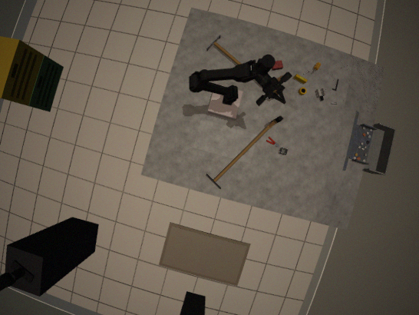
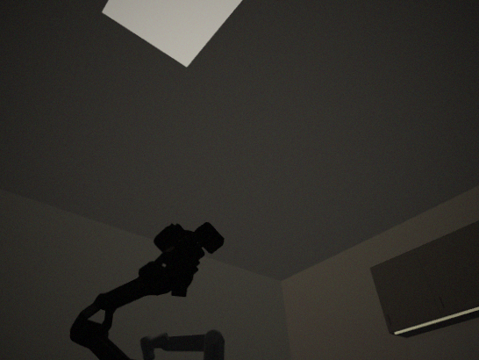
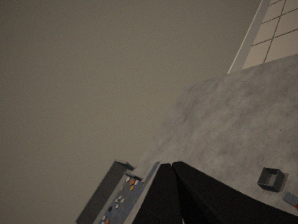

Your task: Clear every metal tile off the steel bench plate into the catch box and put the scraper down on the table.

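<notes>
My gripper tip is 20 cm short of the small box, 17 cm to the left of it and 37 cm above it. The rest, counted from my gripper tip: yellow ring: 26 cm ahead, 28 cm to the left, 37 cm below; brown block: 7 cm ahead, 31 cm to the left, 37 cm below; long scraper: 7 cm behind, 23 cm to the right, 32 cm below.
</notes>
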